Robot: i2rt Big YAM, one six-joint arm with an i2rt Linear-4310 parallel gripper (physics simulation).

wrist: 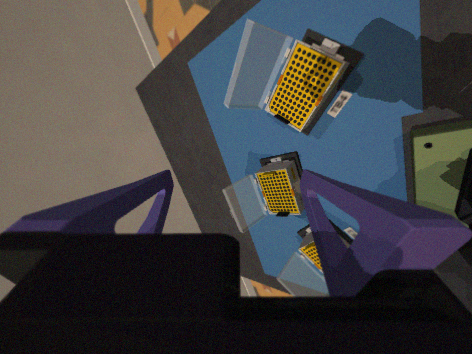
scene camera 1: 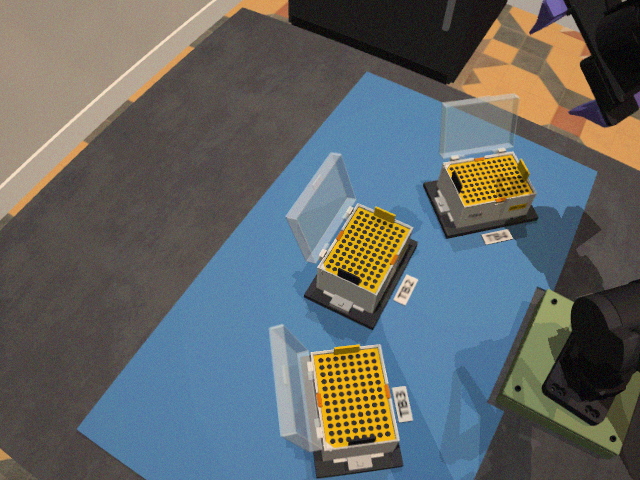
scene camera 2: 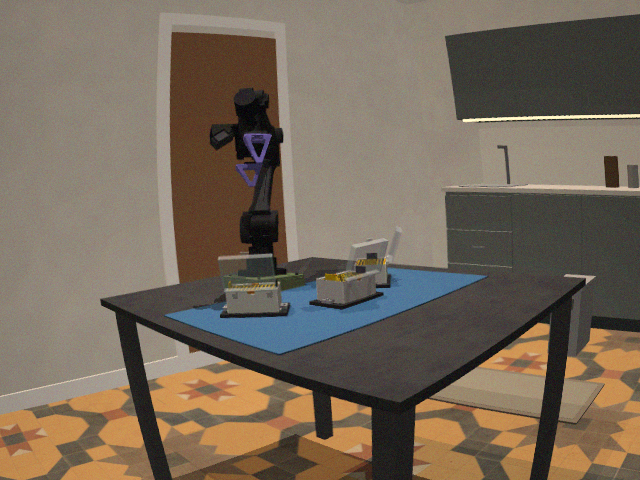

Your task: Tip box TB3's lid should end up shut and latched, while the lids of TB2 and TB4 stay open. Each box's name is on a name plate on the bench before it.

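Places are measured from the arm's base along level axes (x ahead, y down, z left), in metres.
Pixels of known places: gripper, fingertip midpoint: point(wrist: 236, 177) point(scene camera 1: 553, 71) point(scene camera 2: 255, 175); arm's base, origin of the base link: point(scene camera 1: 586, 372).
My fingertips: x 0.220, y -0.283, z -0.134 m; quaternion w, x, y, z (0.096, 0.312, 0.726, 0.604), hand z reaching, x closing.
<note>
Ahead of a thing's pixels: the offset from my fingertips to its top centre. "spot": to the spot under its first point. Level surfaces: height alone.
Box TB3 @[dx +0.007, dy +0.242, dz +0.344 m] point(scene camera 1: 356, 400) point(scene camera 2: 382, 279) point(wrist: 313, 254) stands behind its name plate @[spot: dx -0.042, dy +0.314, dz +0.298 m] point(scene camera 1: 402, 404); its clear lid @[dx +0.055, dy +0.163, dz +0.391 m] point(scene camera 1: 289, 387) point(wrist: 301, 275) stands open on the side away from the robot base. A white latch piece @[spot: dx -0.041, dy +0.298, dz +0.395 m] point(scene camera 1: 359, 462) sits on its end. In the wrist view a finger partly hides it. Box TB2 @[dx +0.110, dy +0.242, dz +0.165 m] point(scene camera 1: 364, 248) point(scene camera 2: 346, 289) point(wrist: 278, 192) has its lid @[spot: dx +0.182, dy +0.216, dz +0.174 m] point(scene camera 1: 320, 206) point(wrist: 244, 202) open. Box TB4 @[dx +0.032, dy +0.242, dz -0.049 m] point(scene camera 1: 488, 180) point(scene camera 2: 253, 302) point(wrist: 306, 82) has its lid point(scene camera 1: 479, 126) point(scene camera 2: 245, 264) point(wrist: 257, 67) open. My gripper point(scene camera 1: 550, 72) point(scene camera 2: 254, 173) point(wrist: 236, 177) is open and empty, high above the bench, apart from all boxes.
The boxes stand on black bases on a blue mat @[dy +0.316 m] point(scene camera 1: 206, 361) point(scene camera 2: 289, 338) on the dark bench @[dy +0.320 m] point(scene camera 1: 129, 180) point(scene camera 2: 413, 341). The arm's green base plate point(scene camera 1: 532, 341) point(wrist: 437, 145) is at the mat's side. A black cabinet point(scene camera 1: 392, 36) stands beyond the bench edge.
</note>
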